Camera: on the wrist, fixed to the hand. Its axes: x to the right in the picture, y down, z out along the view.
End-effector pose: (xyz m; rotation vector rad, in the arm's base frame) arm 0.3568 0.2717 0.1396 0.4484 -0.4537 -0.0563
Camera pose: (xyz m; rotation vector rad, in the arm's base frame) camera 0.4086 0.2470 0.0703 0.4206 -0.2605 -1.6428
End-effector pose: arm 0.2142 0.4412 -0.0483 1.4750 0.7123 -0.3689
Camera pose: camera 0.1819 0.5071 -0.1004 0.3474 1.4971 -1.4892
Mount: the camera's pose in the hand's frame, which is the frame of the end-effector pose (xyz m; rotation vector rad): 0.0218 -0.0545 -0.0682 -0.2809 -0.2613 -1.5225
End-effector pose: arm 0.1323 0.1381 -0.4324 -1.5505 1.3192 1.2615
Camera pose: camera 0.2002 0.0794 -0.4397 -1.7927 -0.3633 0.5443
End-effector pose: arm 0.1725 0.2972 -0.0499 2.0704 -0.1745 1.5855
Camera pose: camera 0.1424 0.3807 -0.0351 1.3968 0.8408 0.3088
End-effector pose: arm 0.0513 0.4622 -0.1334 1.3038 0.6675 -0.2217
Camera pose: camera 0.0184 0.5159 -0.1977 0.2506 1.2900 -1.4325
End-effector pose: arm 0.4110 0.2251 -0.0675 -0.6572 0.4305 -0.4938
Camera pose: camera 0.3768 0.1437 -0.0846 -1.2530 -0.3591 -1.7721
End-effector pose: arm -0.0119 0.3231 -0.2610 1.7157 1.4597 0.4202
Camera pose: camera -0.0898 0.3678 -0.2665 0.1230 1.9049 -0.4037
